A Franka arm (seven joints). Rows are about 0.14 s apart.
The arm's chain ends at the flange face. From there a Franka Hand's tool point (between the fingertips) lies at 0.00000 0.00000 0.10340 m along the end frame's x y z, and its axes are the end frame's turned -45 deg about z.
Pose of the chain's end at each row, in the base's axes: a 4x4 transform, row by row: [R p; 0 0 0 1], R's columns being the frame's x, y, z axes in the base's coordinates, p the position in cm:
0.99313, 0.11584, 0.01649, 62.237; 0.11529, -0.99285, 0.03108, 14.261; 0.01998, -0.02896, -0.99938, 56.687; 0, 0, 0, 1
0.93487, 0.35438, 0.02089, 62.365; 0.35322, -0.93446, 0.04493, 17.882; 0.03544, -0.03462, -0.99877, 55.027; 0, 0, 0, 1
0.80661, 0.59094, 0.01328, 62.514; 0.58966, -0.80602, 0.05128, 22.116; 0.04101, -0.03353, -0.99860, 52.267; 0, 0, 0, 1
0.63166, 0.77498, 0.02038, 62.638; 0.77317, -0.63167, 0.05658, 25.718; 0.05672, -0.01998, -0.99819, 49.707; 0, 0, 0, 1
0.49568, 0.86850, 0.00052, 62.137; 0.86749, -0.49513, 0.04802, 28.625; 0.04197, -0.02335, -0.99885, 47.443; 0, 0, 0, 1
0.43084, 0.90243, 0.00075, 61.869; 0.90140, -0.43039, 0.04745, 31.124; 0.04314, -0.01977, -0.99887, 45.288; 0, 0, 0, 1
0.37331, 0.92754, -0.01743, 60.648; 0.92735, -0.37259, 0.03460, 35.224; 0.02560, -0.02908, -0.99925, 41.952; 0, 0, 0, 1
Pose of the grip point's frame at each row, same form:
0.62034, 0.78416, 0.01649, 62.408; 0.78357, -0.62053, 0.03108, 14.582; 0.03461, -0.00635, -0.99938, 46.353; 0, 0, 0, 1
0.41047, 0.91164, 0.02089, 62.581; 0.91053, -0.41100, 0.04493, 18.347; 0.04954, 0.00058, -0.99877, 44.700; 0, 0, 0, 1
0.15250, 0.98822, 0.01328, 62.651; 0.98689, -0.15299, 0.05128, 22.646; 0.05271, 0.00529, -0.99860, 41.941; 0, 0, 0, 1
-0.10134, 0.99464, 0.02038, 62.849; 0.99337, 0.10006, 0.05658, 26.303; 0.05424, 0.02598, -0.99819, 39.386; 0, 0, 0, 1
-0.26362, 0.96462, 0.00052, 62.142; 0.96352, 0.26330, 0.04802, 29.122; 0.04619, 0.01317, -0.99885, 37.115; 0, 0, 0, 1
-0.33346, 0.94276, 0.00075, 61.877; 0.94172, 0.33305, 0.04745, 31.615; 0.04448, 0.01653, -0.99887, 34.960; 0, 0, 0, 1
-0.39190, 0.91984, -0.01743, 60.468; 0.91920, 0.39227, 0.03460, 35.582; 0.03866, -0.00246, -0.99925, 31.620; 0, 0, 0, 1

